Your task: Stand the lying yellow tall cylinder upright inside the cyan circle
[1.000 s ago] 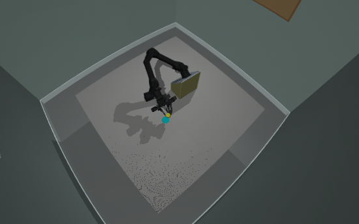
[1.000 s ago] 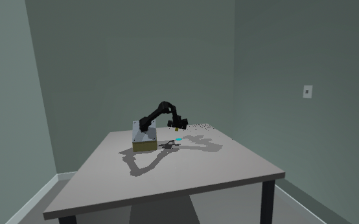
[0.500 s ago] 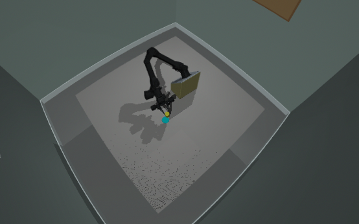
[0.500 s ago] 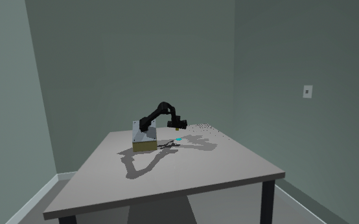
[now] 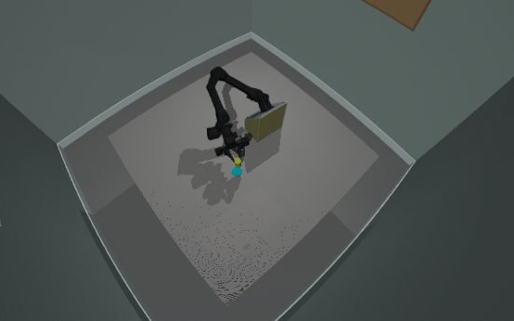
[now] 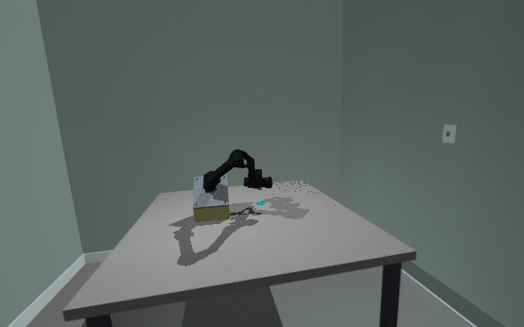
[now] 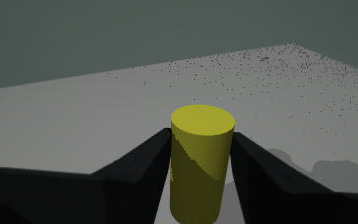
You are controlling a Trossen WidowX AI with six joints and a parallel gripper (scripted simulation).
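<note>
Right now my gripper tip is 150 mm above the cyan circle and 10 mm to the left of it. Also, from my gripper tip: yellow tall cylinder (20 mm below).
</note>
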